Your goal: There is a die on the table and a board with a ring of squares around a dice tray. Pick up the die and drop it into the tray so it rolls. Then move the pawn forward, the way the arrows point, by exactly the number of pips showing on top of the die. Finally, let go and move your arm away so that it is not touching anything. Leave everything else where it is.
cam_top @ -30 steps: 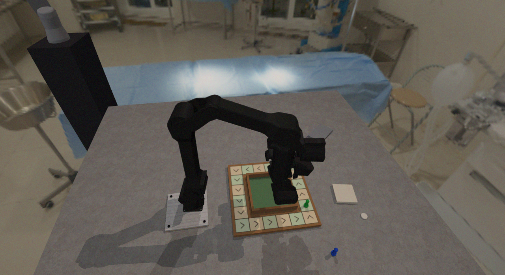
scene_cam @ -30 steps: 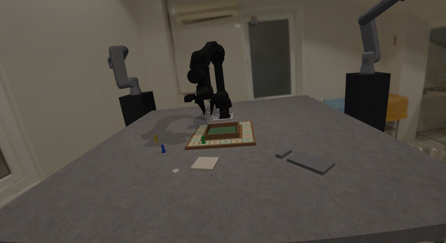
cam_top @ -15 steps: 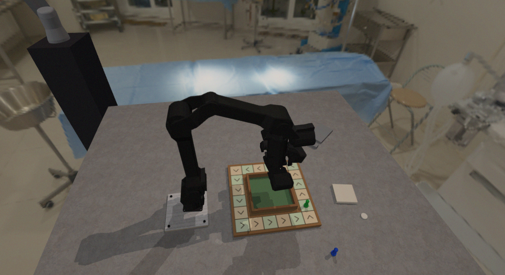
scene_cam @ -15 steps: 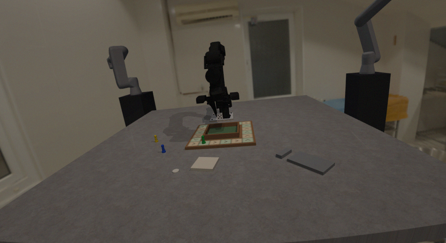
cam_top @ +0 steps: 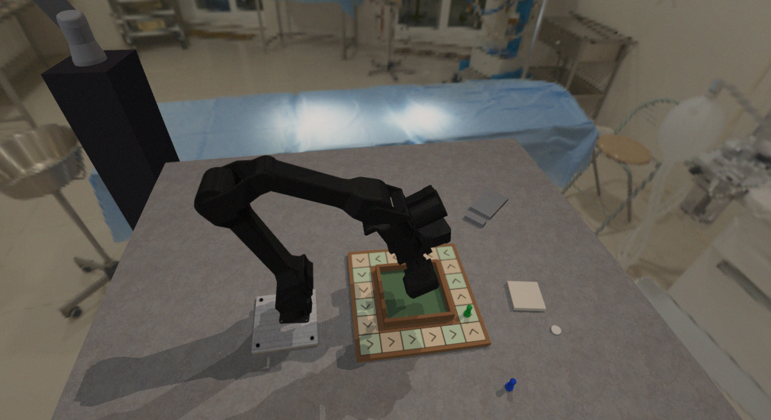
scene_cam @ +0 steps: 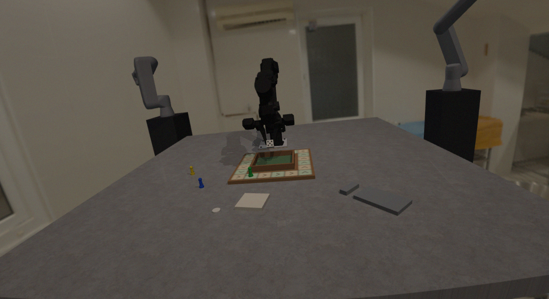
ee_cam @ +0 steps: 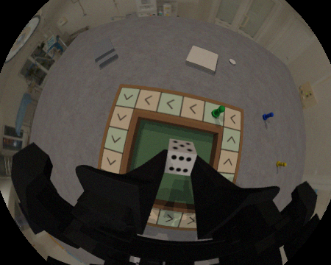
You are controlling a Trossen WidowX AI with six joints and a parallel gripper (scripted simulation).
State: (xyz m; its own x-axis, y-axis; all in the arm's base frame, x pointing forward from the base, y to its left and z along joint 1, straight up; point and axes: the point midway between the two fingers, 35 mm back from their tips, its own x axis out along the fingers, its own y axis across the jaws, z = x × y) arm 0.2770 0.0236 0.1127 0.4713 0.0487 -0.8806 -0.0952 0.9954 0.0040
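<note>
Now: gripper tip 9 cm short of the green pawn, 6 cm to the left of it and 6 cm above it. Round my gripper tip: cream tile 25 cm ahead, 9 cm below, 2 cm to the right; white die right at my gripper tip; green dice tray 8 cm below, 2 cm behind.
</note>
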